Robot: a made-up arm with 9 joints. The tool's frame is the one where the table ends. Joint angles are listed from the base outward.
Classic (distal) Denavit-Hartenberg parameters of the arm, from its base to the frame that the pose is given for. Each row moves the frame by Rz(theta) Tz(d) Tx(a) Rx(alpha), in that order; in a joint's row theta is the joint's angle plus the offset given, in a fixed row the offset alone. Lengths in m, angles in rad.
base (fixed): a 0  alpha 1.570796  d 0.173  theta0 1.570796
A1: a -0.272  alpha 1.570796  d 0.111  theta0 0
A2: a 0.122  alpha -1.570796  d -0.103  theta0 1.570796
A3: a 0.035  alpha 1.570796  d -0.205  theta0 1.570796
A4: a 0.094  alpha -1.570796  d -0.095  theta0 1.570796
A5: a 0.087  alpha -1.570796  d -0.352  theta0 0
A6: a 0.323  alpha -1.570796  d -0.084  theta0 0
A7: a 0.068  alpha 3.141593  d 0  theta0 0.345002
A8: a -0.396  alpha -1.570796  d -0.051  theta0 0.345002
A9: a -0.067  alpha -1.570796  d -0.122  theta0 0
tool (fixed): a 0  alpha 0  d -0.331  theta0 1.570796
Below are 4 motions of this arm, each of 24 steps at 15 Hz.
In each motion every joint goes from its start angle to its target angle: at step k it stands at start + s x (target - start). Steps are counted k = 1, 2, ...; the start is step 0. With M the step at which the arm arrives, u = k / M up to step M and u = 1 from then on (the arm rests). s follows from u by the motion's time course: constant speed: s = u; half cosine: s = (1 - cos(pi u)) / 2; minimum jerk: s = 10 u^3 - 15 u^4 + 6 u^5.
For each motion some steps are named. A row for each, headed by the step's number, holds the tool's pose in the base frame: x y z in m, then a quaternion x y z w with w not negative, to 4 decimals.
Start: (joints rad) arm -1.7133 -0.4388 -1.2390 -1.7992 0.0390 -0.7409 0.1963 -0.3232 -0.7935
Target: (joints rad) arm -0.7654 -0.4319 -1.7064 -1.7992 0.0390 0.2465 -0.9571 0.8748 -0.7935
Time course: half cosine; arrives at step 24
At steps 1, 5, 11, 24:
1: -0.2401 0.1953 -0.0860 -0.5786 0.7106 -0.2921 0.2737
5: -0.2088 0.0783 -0.0574 -0.6495 0.6662 -0.2263 0.2883
11: 0.0681 -0.2502 -0.1341 -0.7967 0.4588 0.0465 0.3907
24: 0.5605 0.1968 -0.7732 -0.5804 -0.0712 0.4324 0.6864

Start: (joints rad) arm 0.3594 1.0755 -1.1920 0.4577 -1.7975 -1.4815 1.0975 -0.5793 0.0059
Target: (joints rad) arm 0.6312 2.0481 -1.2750 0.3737 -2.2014 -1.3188 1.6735 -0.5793 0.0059
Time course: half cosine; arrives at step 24
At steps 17, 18, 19, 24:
17: 0.0387 -0.1242 0.1348 -0.1330 0.9794 -0.1281 0.0814
18: 0.0576 -0.1153 0.1266 -0.0993 0.9840 -0.1281 0.0735
19: 0.0745 -0.1086 0.1190 -0.0698 0.9871 -0.1283 0.0662
24: 0.1160 -0.0975 0.0995 0.0002 0.9904 -0.1301 0.0470

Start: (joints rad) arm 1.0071 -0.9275 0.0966 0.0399 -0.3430 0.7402 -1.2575 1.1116 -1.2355
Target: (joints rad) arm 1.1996 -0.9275 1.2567 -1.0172 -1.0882 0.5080 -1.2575 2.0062 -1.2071
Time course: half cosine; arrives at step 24
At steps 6, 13, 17, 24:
6: 0.6671 -1.2491 0.7198 0.7662 -0.4314 -0.4671 0.0928
13: -0.1197 -1.5074 0.4504 -0.6784 0.5094 0.4776 0.2283
17: -0.5157 -1.4146 0.2476 -0.5806 0.5334 0.4888 0.3735
24: -0.7651 -1.2475 0.1178 -0.4801 0.5412 0.5062 0.4694

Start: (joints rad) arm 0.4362 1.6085 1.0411 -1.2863 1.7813 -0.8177 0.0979 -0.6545 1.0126
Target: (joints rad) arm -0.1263 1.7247 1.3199 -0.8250 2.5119 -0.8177 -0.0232 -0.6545 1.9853
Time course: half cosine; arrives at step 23
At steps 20, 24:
20: 0.5564 -0.2464 -0.0901 -0.0626 0.1110 0.7233 0.6787
24: 0.5733 -0.2641 -0.0848 -0.1053 0.1135 0.7255 0.6706

